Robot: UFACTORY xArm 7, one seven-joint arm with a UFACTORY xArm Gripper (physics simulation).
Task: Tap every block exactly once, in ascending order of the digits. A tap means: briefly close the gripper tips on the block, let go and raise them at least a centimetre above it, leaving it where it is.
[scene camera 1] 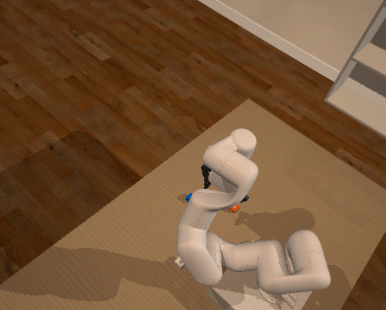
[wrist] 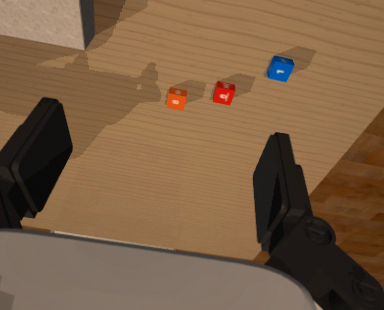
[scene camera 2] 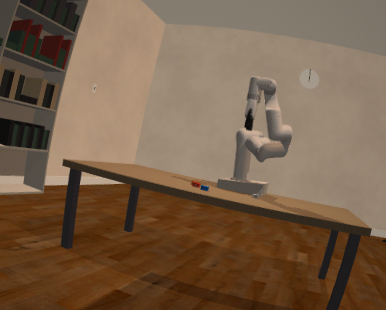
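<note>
My gripper (scene camera 1: 225, 188) (scene camera 2: 249, 120) (wrist: 165, 139) is open and empty, high above the table. A blue block (scene camera 1: 189, 197) (scene camera 2: 205, 188) (wrist: 280, 69) shows a 1. A red block (scene camera 2: 196, 184) (wrist: 224, 93) lies between it and an orange block (scene camera 1: 234, 208) (wrist: 176, 99); the red and orange digits are too blurred to tell. The arm hides the red block in scene camera 1. In the wrist view the three blocks lie beyond the fingertips. A white block (scene camera 1: 179, 262) (scene camera 2: 255, 196) lies apart, beside the arm in scene camera 1; its digit is unreadable.
The pale robot base (scene camera 1: 235, 298) (scene camera 2: 242, 186) (wrist: 40, 20) stands on the wooden table (scene camera 1: 280, 150) (scene camera 2: 150, 176) (wrist: 150, 185). The table edge lies beyond the blue block, at the right in the wrist view. A bookshelf (scene camera 2: 36, 172) stands off the table.
</note>
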